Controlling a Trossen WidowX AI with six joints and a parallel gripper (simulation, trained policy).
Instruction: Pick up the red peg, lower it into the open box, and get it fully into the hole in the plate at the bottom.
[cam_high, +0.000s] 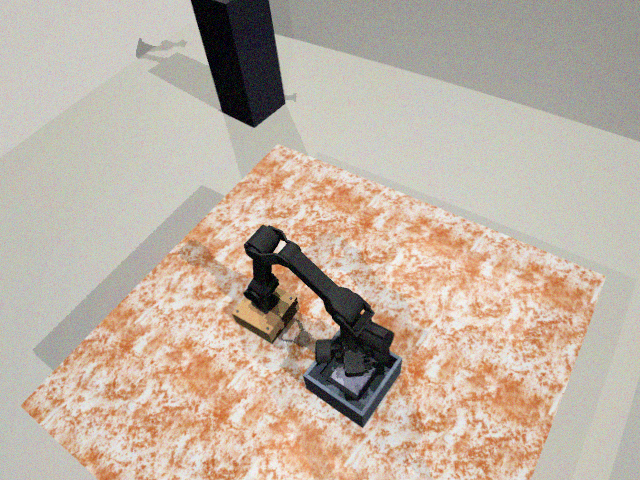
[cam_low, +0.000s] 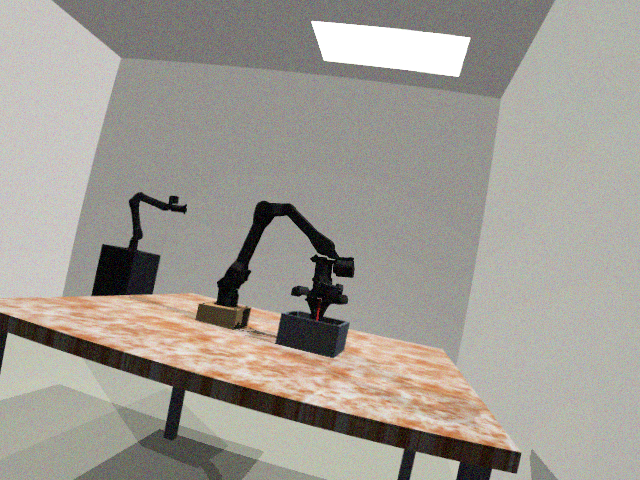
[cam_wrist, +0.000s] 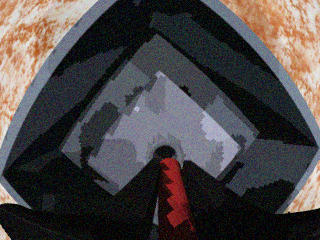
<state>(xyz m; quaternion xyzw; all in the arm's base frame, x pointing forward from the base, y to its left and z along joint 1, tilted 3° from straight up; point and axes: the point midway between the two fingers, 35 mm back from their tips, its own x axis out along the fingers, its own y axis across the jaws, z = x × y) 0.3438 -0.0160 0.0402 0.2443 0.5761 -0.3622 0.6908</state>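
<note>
My gripper tip is 10 mm past the red peg, 10 mm to the right of it and 30 mm below it. From my gripper tip the other things lie so: light grey plate 40 mm below; then grey box 60 mm below.
</note>
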